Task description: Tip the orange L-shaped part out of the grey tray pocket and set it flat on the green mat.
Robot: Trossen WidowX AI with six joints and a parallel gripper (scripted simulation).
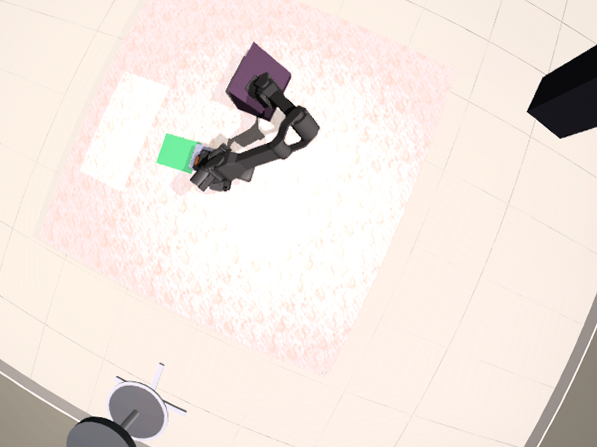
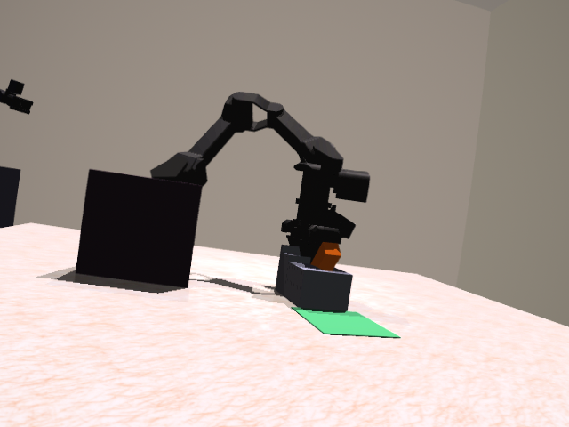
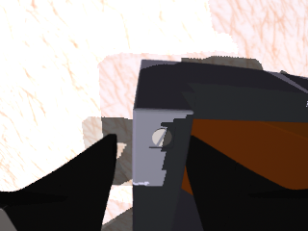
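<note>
Now: the orange part 10 mm ahead of my gripper tip, 50 mm to the right of it and 10 mm above it. From my gripper tip the other things lie so: green mat 50 mm ahead, 220 mm to the right, 50 mm below.
</note>
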